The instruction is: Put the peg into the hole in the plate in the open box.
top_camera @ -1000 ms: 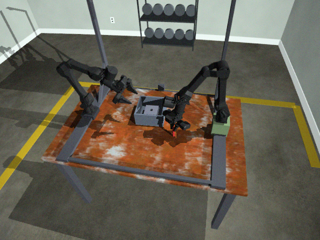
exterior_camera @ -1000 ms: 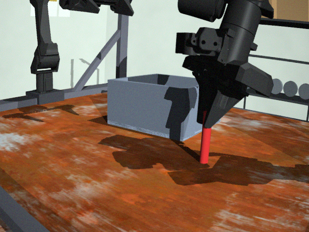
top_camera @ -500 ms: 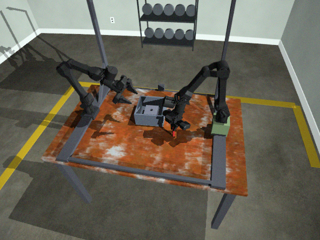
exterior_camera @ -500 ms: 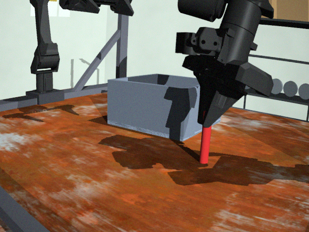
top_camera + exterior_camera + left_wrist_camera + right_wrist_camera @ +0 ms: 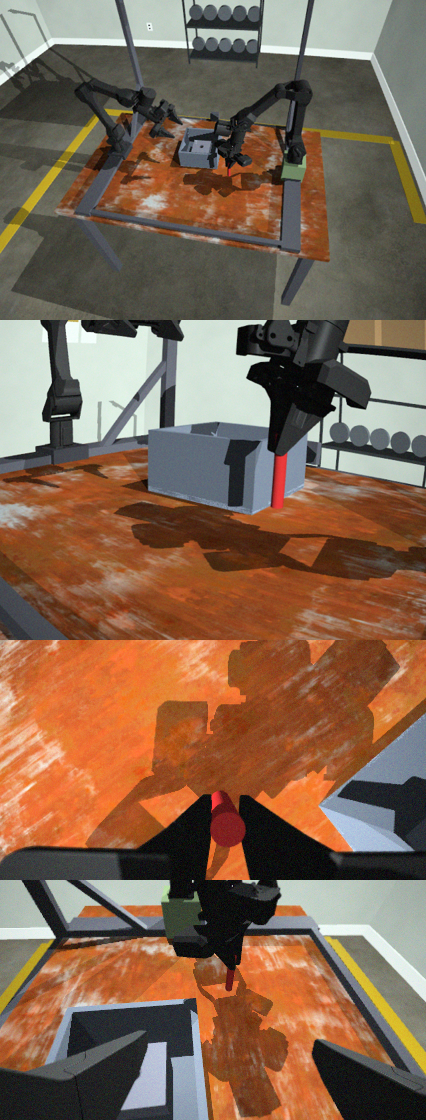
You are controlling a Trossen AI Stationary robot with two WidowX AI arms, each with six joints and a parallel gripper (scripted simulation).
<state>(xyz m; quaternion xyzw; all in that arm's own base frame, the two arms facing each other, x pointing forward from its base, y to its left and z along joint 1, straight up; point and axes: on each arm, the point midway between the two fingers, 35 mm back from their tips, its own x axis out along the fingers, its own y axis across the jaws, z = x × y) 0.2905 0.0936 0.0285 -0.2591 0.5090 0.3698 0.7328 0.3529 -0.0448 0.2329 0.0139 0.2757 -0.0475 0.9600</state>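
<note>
The red peg lies 5 cm below my left hand. Also, from my left hand: grey plate: 17 cm to the right, 15 cm behind, 9 cm below; grey box: 17 cm to the right, 15 cm behind, 11 cm below.
</note>
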